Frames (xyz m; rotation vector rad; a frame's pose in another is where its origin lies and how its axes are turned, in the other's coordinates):
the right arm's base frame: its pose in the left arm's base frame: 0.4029 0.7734 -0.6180 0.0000 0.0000 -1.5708
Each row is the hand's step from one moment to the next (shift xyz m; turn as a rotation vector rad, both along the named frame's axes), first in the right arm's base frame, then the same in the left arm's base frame.
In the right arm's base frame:
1: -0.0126 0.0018 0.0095 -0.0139 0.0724 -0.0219
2: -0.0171 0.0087 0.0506 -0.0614 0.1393 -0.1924
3: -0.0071 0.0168 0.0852 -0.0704 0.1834 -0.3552
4: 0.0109 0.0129 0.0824 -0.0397 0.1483 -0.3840
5: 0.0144 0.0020 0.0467 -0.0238 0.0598 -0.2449
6: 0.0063 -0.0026 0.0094 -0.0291 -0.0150 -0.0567
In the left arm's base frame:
1: 0.0018 0.0126 0.0095 0.0724 0.0139 -0.0219
2: 0.0087 0.0171 0.0506 0.1393 0.0614 -0.1924
3: 0.0168 0.0071 0.0852 0.1834 0.0704 -0.3552
4: 0.0129 -0.0109 0.0824 0.1483 0.0397 -0.3840
5: 0.0020 -0.0144 0.0467 0.0598 0.0238 -0.2449
6: -0.0026 -0.0063 0.0094 -0.0150 0.0291 -0.0567

